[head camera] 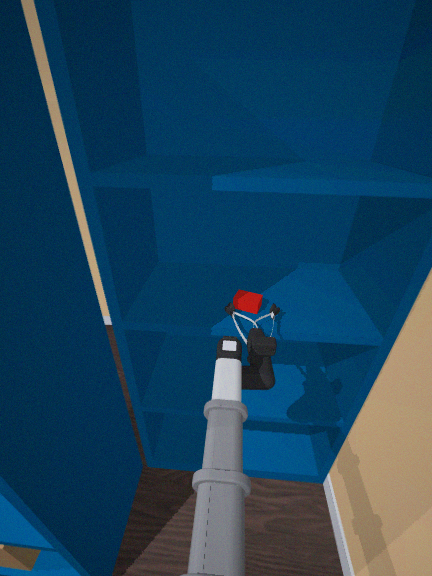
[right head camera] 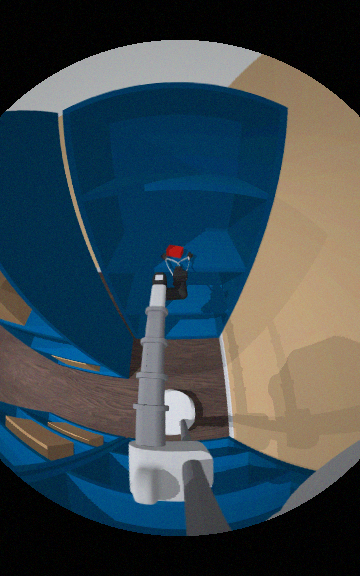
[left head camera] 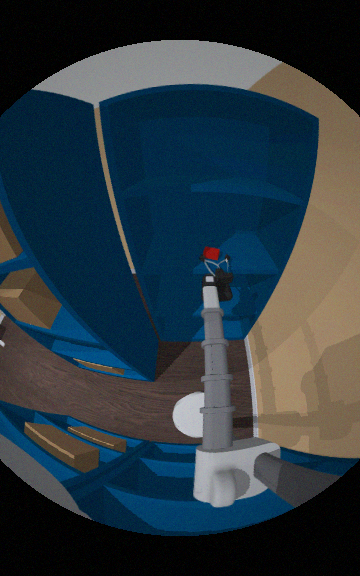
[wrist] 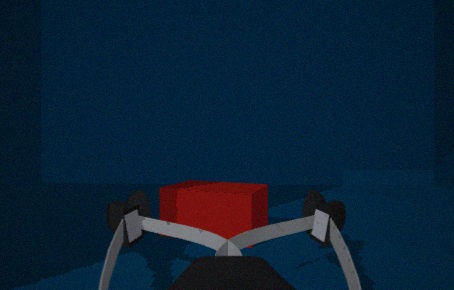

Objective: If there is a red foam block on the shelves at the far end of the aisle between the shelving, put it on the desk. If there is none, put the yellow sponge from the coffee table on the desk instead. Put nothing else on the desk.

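Seen in the pictures: gripper, between the fingertips: (head camera: 251,305) (right head camera: 176,253) (left head camera: 213,254) (wrist: 226,208); robot's base, origin of its link: (right head camera: 170,411) (left head camera: 197,413).
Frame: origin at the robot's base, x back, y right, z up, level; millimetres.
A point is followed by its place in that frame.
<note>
A red foam block (head camera: 247,301) @[z 1006, x -857, y 52 mm] (left head camera: 211,253) @[z 1002, x -855, y 53 mm] (right head camera: 175,251) @[z 1003, x -854, y 62 mm] (wrist: 215,207) @[z 994, x -854, y 57 mm] sits on a middle board (head camera: 325,310) @[z 963, x -892, y 334 mm] of the blue shelf unit. It is turned slightly, with its front and right faces showing in the wrist view. My gripper (head camera: 252,309) @[z 995, x -850, y 67 mm] (left head camera: 215,258) @[z 995, x -850, y 67 mm] (right head camera: 177,256) @[z 995, x -850, y 67 mm] (wrist: 226,208) @[z 995, x -850, y 67 mm] is open at the front of the block. Its fingers stand wide on both sides, and the block is nearer the left finger than the right. Part of the block's lower front is hidden behind the finger linkage. The desk, the coffee table and the yellow sponge do not show.
Another shelf board (head camera: 320,186) @[z 1406, x -759, y 187 mm] lies above the block. A tan wall (head camera: 400,400) @[z 816, x -649, y 531 mm] (left head camera: 320,300) @[z 1084, x -421, y 532 mm] runs close along the right. A blue shelving side panel (head camera: 50,300) @[z 1170, x -572, y -421 mm] stands at the left. Cardboard boxes (left head camera: 32,300) (right head camera: 40,440) stand on shelving to the left and behind.
</note>
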